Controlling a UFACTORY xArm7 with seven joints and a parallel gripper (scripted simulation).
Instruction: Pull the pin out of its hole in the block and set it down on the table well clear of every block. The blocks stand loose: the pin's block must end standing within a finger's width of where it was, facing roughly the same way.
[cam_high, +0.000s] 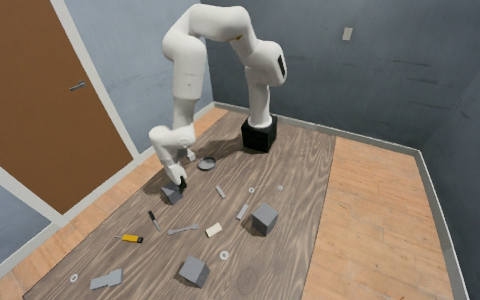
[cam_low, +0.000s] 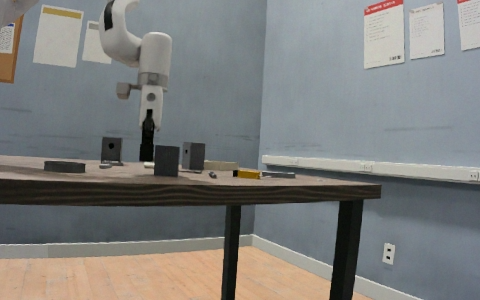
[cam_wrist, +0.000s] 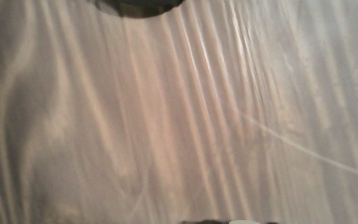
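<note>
Right now the cream pin is 1 cm to the right of my hand, 1 cm below it and 1 cm ahead of it. Round my hand: grey block 4 cm ahead, 2 cm to the right, 2 cm below; then wrench 15 cm ahead, 11 cm to the left, 5 cm below; then short bar 16 cm to the left, 6 cm behind, 5 cm below.
</note>
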